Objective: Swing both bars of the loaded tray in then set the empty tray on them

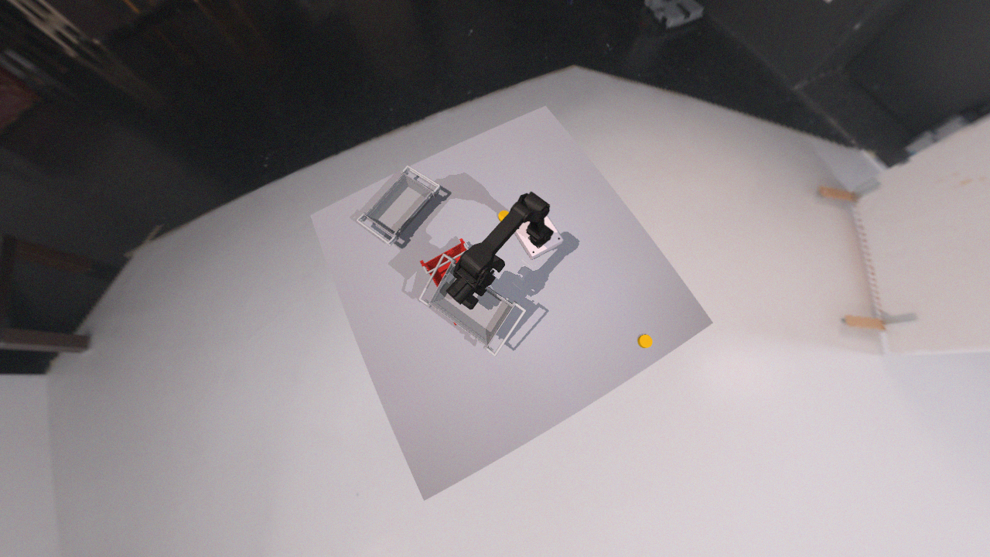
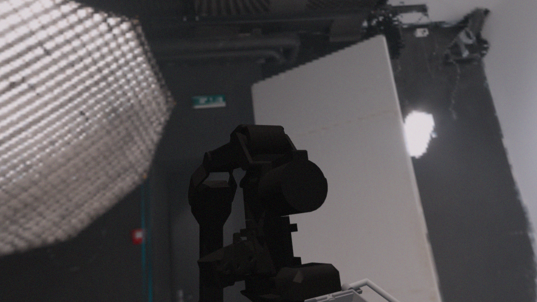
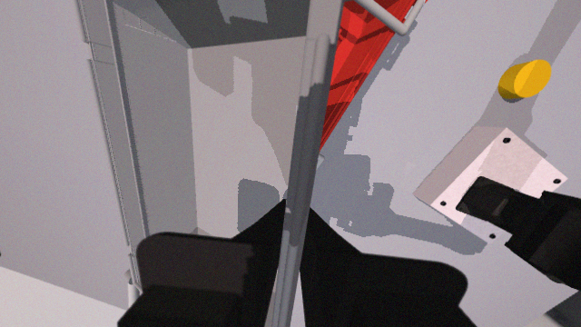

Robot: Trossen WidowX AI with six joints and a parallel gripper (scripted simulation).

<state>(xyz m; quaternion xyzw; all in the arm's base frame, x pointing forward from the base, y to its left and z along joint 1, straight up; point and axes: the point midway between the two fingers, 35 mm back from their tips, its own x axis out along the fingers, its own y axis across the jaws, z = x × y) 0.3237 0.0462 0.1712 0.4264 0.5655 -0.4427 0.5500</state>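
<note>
Now: gripper tip 8 cm short of the grey tray and 2 cm to the right of it.
</note>
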